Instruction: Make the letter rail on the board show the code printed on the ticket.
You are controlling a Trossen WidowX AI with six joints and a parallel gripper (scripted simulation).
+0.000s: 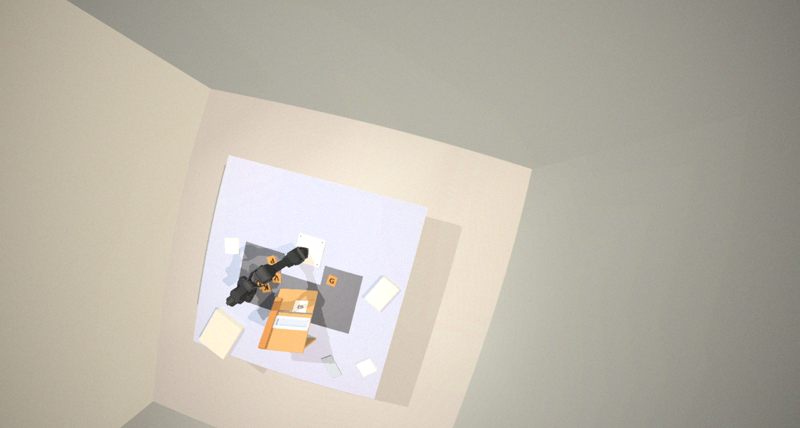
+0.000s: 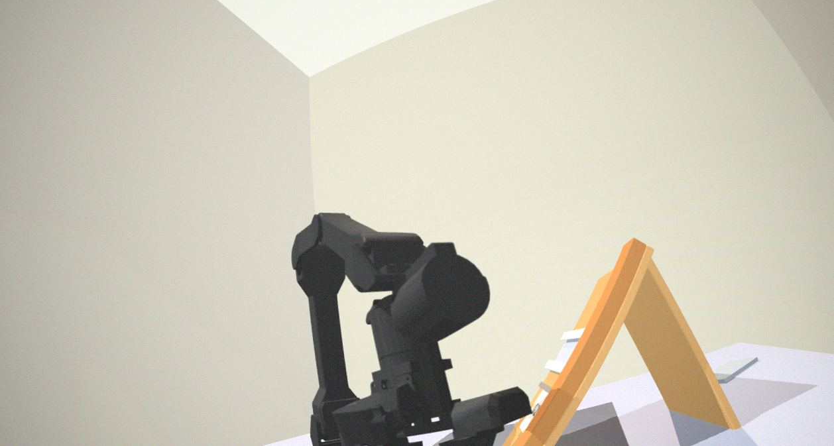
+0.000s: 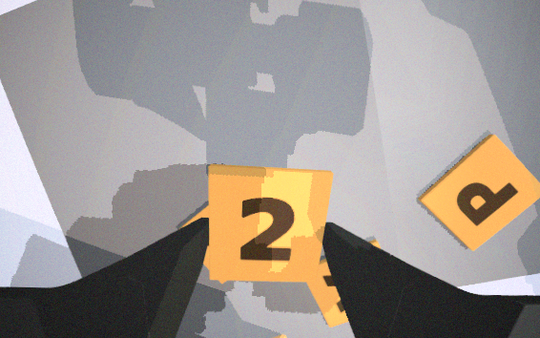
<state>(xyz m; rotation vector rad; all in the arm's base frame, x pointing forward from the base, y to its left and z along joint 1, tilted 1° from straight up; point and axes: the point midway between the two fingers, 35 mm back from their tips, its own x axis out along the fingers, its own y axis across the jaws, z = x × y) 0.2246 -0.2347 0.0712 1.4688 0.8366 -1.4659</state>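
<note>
The white ticket lies 80 mm ahead of my gripper tip, 280 mm to the left of it and 30 mm above it. The rest, counted from my gripper tip: grey slab 490 mm ahead, 500 mm to the left, 50 mm below; then grey mat 20 mm behind, 230 mm to the left, 50 mm below.
</note>
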